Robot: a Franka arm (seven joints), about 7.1 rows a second.
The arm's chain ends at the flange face. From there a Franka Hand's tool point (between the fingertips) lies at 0.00 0.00 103.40 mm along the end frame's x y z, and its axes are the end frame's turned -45 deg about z.
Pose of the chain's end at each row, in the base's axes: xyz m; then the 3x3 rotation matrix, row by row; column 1 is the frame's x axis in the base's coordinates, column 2 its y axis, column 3 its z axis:
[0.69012 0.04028 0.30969], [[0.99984 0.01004 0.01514], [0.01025 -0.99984 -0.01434], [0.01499 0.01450 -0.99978]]
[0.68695 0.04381 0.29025], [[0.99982 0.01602 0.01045], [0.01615 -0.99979 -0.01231], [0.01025 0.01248 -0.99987]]
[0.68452 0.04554 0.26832], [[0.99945 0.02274 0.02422], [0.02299 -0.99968 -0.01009], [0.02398 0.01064 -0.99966]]
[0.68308 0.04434 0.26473], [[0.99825 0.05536 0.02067], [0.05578 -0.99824 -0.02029], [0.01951 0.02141 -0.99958]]
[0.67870 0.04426 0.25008], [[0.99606 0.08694 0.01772], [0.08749 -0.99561 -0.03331], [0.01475 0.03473 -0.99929]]
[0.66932 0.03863 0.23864], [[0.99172 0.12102 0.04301], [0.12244 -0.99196 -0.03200], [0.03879 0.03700 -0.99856]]
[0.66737 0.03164 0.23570], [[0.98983 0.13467 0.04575], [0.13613 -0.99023 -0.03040], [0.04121 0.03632 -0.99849]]
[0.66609 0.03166 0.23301], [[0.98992 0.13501 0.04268], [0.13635 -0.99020 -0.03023], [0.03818 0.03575 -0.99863]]
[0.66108 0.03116 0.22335], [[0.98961 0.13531 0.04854], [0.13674 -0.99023 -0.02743], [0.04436 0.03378 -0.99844]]
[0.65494 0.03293 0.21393], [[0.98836 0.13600 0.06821], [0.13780 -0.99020 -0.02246], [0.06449 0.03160 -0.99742]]
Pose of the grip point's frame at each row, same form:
[0.69169 0.03880 0.20631], [[0.69989 0.71409 0.01514], [0.71424 -0.69975 -0.01434], [0.00035 0.02085 -0.99978]]
[0.68803 0.04254 0.18686], [[0.69565 0.71831 0.01045], [0.71838 -0.69554 -0.01231], [-0.00158 0.01607 -0.99987]]
[0.68702 0.04450 0.16496], [[0.69064 0.72280 0.02422], [0.72314 -0.69062 -0.01009], [0.00943 0.02448 -0.99966]]
[0.68522 0.04224 0.16137], [[0.66672 0.74501 0.02067], [0.74530 -0.66642 -0.02029], [-0.00134 0.02893 -0.99958]]
[0.68053 0.04082 0.14675], [[0.64284 0.76580 0.01772], [0.76587 -0.64214 -0.03331], [-0.01413 0.03499 -0.99929]]
[0.67377 0.03532 0.13539], [[0.61568 0.78683 0.04301], [0.78800 -0.61484 -0.03200], [0.00127 0.05359 -0.99856]]
[0.67210 0.02850 0.13246], [[0.60469 0.79514 0.04575], [0.79646 -0.60394 -0.03040], [0.00346 0.05482 -0.99849]]
[0.67050 0.02853 0.12975], [[0.60451 0.79545 0.04268], [0.79659 -0.60376 -0.03023], [0.00172 0.05228 -0.99863]]
[0.66610 0.02832 0.12011], [[0.60408 0.79544 0.04854], [0.79689 -0.60351 -0.02743], [0.00748 0.05525 -0.99844]]
[0.66199 0.03061 0.11080], [[0.60271 0.79504 0.06821], [0.79762 -0.60274 -0.02246], [0.02326 0.06795 -0.99742]]

